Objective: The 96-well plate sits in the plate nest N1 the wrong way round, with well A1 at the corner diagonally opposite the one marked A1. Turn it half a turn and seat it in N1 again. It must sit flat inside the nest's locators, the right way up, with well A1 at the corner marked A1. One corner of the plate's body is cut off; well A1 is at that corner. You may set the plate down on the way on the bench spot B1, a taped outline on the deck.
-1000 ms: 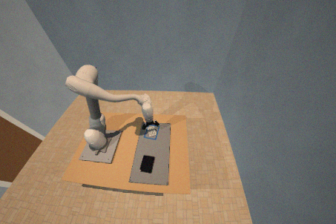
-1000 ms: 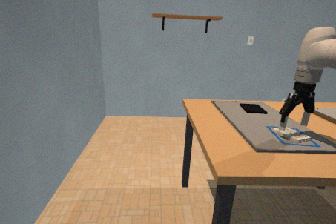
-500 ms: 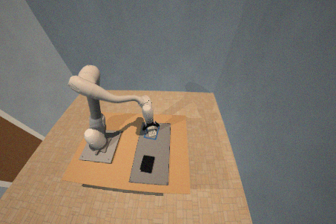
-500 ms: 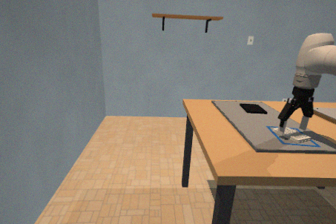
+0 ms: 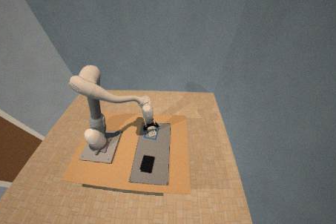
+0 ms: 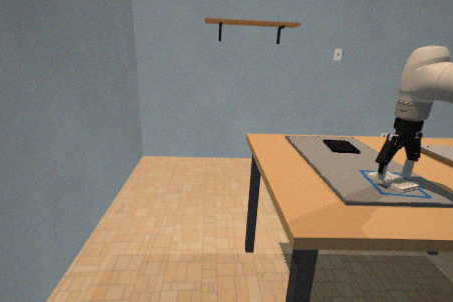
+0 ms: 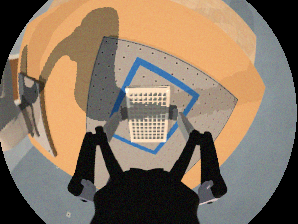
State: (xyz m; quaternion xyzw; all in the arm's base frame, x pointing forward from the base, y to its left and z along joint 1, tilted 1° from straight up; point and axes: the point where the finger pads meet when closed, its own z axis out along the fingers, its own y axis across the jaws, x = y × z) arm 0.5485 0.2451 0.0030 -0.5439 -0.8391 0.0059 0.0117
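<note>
My hand is 30 mm short of the black plate nest N1, 380 mm to the left of it and 20 mm above it. From my hand the other things lie so: white 96-well plate (20 mm below).
</note>
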